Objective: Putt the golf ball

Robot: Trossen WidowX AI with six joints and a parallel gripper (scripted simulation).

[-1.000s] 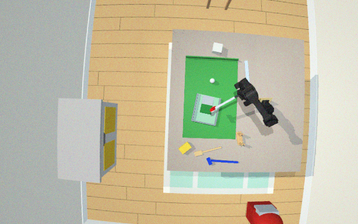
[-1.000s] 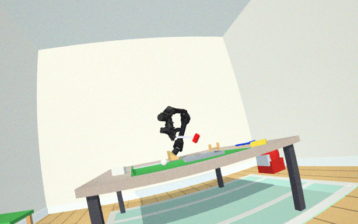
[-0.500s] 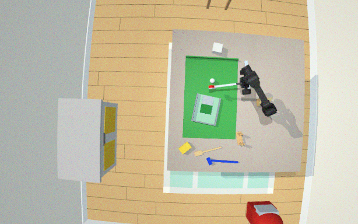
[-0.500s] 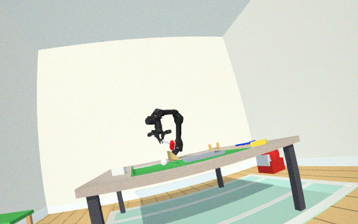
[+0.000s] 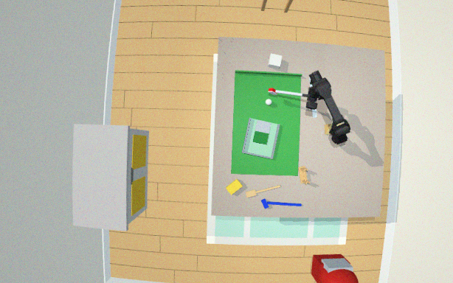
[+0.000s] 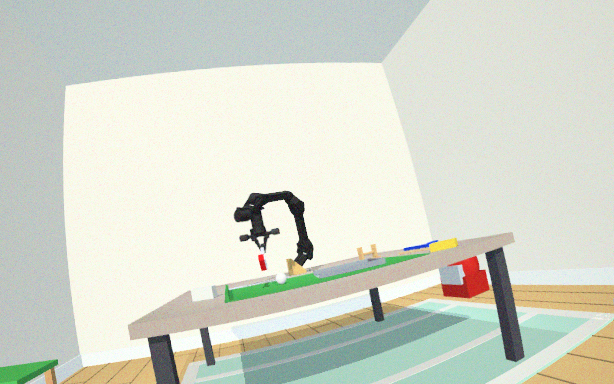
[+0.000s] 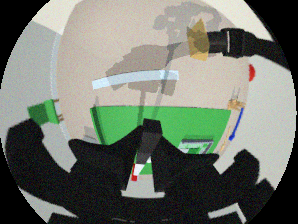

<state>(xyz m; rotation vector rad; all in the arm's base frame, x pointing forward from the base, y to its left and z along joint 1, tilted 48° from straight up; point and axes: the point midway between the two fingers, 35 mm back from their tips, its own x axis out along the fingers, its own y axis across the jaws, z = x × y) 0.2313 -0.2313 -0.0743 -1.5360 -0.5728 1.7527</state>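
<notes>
My gripper tip is 10 cm past the pale blue bar, 3 cm to the left of it and 14 cm above it. The rest, counted from my gripper tip: white golf ball 24 cm ahead, 1 cm to the left, 11 cm below; white cube 18 cm ahead, 29 cm to the right, 12 cm below; red putter 12 cm ahead, 2 cm to the right, 1 cm below.
</notes>
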